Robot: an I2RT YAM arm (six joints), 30 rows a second.
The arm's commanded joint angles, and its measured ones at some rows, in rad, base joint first. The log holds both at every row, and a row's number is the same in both.
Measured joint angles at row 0: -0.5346, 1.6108, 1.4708, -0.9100, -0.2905, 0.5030
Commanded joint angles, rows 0 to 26: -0.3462, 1.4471, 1.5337, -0.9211, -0.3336, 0.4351; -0.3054, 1.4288, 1.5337, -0.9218, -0.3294, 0.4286; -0.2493, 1.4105, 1.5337, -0.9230, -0.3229, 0.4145; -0.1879, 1.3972, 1.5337, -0.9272, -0.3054, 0.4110; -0.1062, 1.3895, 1.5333, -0.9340, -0.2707, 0.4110; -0.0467, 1.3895, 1.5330, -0.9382, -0.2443, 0.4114; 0.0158, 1.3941, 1.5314, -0.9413, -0.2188, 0.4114; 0.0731, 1.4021, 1.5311, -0.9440, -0.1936, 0.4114; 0.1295, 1.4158, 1.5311, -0.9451, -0.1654, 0.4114; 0.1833, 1.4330, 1.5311, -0.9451, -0.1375, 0.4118; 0.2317, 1.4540, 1.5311, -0.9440, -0.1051, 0.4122; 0.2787, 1.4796, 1.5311, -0.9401, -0.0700, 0.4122; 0.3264, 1.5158, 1.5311, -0.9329, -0.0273, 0.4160; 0.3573, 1.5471, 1.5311, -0.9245, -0.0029, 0.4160; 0.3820, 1.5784, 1.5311, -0.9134, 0.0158, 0.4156; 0.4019, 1.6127, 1.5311, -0.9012, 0.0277, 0.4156; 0.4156, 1.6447, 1.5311, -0.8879, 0.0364, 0.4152; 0.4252, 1.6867, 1.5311, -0.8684, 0.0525, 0.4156; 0.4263, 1.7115, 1.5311, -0.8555, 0.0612, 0.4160; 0.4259, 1.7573, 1.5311, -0.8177, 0.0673, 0.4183; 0.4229, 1.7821, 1.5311, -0.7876, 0.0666, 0.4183; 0.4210, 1.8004, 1.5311, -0.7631, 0.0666, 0.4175; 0.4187, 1.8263, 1.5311, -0.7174, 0.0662, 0.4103; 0.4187, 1.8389, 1.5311, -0.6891, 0.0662, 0.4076; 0.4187, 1.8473, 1.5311, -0.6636, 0.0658, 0.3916; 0.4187, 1.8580, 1.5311, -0.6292, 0.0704, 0.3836; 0.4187, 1.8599, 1.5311, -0.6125, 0.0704, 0.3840
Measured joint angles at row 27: 0.4221, 1.8713, 1.5215, -0.6743, 0.0441, 0.4088
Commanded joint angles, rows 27 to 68: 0.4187, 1.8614, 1.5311, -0.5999, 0.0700, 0.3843; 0.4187, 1.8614, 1.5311, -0.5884, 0.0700, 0.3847; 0.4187, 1.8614, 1.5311, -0.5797, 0.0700, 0.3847; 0.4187, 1.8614, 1.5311, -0.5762, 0.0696, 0.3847; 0.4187, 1.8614, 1.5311, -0.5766, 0.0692, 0.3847; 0.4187, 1.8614, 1.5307, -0.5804, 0.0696, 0.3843; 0.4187, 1.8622, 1.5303, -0.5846, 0.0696, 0.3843; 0.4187, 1.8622, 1.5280, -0.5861, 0.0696, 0.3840; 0.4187, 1.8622, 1.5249, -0.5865, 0.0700, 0.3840; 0.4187, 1.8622, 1.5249, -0.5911, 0.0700, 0.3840; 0.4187, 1.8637, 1.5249, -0.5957, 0.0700, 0.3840; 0.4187, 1.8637, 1.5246, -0.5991, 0.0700, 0.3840; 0.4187, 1.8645, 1.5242, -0.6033, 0.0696, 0.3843; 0.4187, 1.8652, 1.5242, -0.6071, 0.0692, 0.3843; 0.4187, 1.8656, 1.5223, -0.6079, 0.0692, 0.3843; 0.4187, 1.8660, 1.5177, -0.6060, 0.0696, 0.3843; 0.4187, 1.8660, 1.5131, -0.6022, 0.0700, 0.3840; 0.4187, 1.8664, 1.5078, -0.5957, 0.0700, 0.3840; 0.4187, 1.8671, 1.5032, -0.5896, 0.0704, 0.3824; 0.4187, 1.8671, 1.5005, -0.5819, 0.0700, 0.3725; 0.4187, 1.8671, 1.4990, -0.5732, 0.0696, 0.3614; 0.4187, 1.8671, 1.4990, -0.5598, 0.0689, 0.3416; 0.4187, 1.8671, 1.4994, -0.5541, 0.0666, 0.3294; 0.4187, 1.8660, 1.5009, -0.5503, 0.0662, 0.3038; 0.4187, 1.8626, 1.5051, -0.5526, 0.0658, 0.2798; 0.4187, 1.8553, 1.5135, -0.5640, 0.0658, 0.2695; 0.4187, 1.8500, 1.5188, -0.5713, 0.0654, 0.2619; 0.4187, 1.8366, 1.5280, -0.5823, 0.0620, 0.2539; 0.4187, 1.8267, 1.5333, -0.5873, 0.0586, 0.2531; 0.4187, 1.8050, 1.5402, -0.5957, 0.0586, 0.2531; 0.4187, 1.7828, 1.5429, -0.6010, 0.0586, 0.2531; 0.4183, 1.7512, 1.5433, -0.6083, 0.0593, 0.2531; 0.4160, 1.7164, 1.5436, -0.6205, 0.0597, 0.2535; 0.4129, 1.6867, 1.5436, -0.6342, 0.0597, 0.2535; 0.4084, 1.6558, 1.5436, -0.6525, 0.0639, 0.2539; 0.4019, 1.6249, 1.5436, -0.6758, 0.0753, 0.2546; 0.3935, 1.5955, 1.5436, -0.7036, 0.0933, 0.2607; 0.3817, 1.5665, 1.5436, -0.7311, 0.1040, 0.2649; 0.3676, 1.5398, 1.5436, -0.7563, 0.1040, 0.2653; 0.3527, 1.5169, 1.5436, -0.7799, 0.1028, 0.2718; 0.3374, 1.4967, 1.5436, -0.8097, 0.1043, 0.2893; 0.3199, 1.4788, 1.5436, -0.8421, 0.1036, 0.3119
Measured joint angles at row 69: 0.3733, 1.5467, 1.5169, -0.7902, 0.0715, 0.2684
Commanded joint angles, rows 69 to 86: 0.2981, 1.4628, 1.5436, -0.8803, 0.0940, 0.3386; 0.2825, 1.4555, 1.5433, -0.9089, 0.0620, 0.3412; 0.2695, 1.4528, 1.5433, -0.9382, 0.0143, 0.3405; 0.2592, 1.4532, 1.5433, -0.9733, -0.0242, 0.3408; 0.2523, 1.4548, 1.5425, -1.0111, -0.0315, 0.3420; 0.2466, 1.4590, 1.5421, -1.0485, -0.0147, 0.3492; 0.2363, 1.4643, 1.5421, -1.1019, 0.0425, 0.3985; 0.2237, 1.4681, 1.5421, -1.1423, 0.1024, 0.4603; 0.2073, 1.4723, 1.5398, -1.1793, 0.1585, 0.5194; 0.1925, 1.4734, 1.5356, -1.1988, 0.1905, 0.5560; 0.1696, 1.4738, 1.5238, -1.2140, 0.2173, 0.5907; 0.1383, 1.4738, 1.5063, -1.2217, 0.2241, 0.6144; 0.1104, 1.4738, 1.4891, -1.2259, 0.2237, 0.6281; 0.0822, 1.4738, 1.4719, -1.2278, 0.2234, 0.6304; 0.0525, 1.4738, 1.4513, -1.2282, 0.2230, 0.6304; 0.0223, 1.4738, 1.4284, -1.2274, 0.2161, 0.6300; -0.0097, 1.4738, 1.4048, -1.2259, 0.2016, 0.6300; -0.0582, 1.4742, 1.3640, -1.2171, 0.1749, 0.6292
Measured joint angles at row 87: 0.0288, 1.4750, 1.4410, -1.2240, 0.1738, 0.5770
